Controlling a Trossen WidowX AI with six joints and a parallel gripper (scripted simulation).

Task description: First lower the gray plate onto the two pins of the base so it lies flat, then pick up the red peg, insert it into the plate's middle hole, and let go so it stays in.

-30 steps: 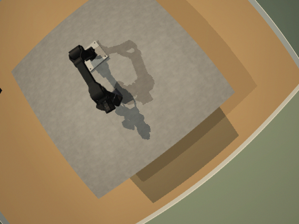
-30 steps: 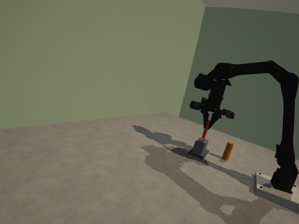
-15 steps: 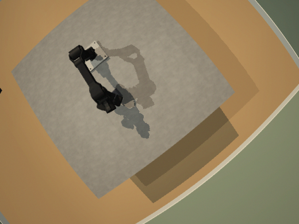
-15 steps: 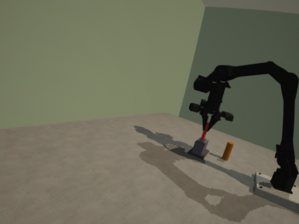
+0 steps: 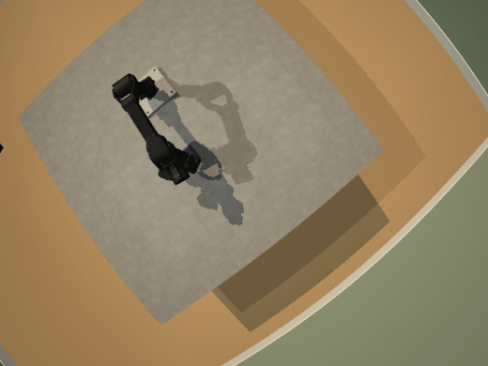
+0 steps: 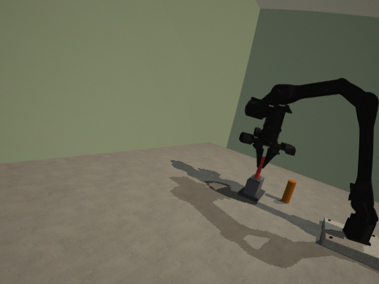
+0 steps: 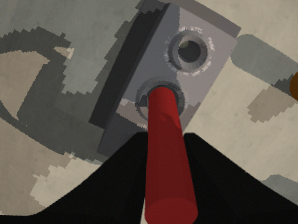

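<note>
Right now my gripper tip is right at the red peg. The rest, counted from my gripper tip: orange cylinder 120 mm behind, 60 mm below, 40 mm to the right.
</note>
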